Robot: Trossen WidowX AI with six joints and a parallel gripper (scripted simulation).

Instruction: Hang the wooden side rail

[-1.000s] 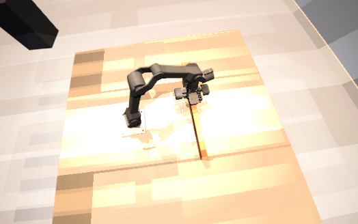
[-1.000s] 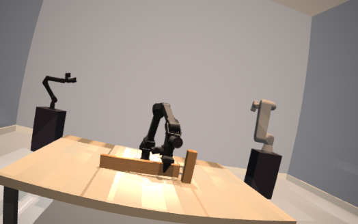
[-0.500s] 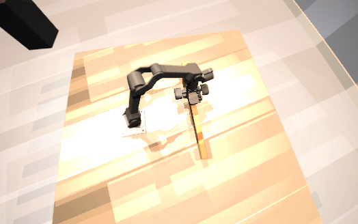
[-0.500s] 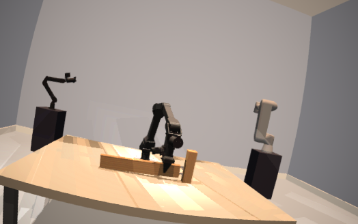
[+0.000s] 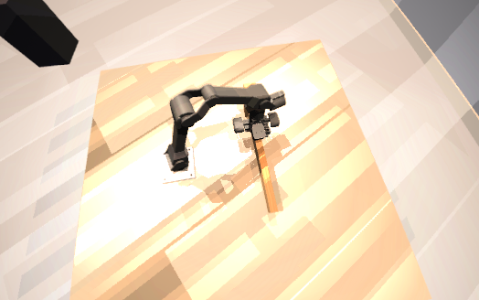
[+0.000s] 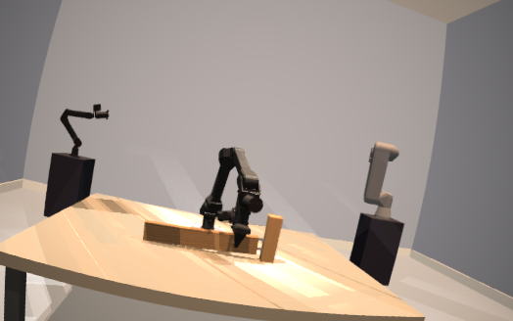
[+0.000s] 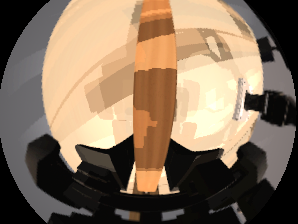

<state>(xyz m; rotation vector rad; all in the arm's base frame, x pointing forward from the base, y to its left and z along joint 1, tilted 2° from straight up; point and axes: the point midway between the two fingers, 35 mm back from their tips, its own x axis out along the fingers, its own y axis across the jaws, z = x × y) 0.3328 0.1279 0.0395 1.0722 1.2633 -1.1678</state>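
Right now the headboard post is 10 mm behind my gripper tip, 130 mm to the left of it and 40 mm above it.
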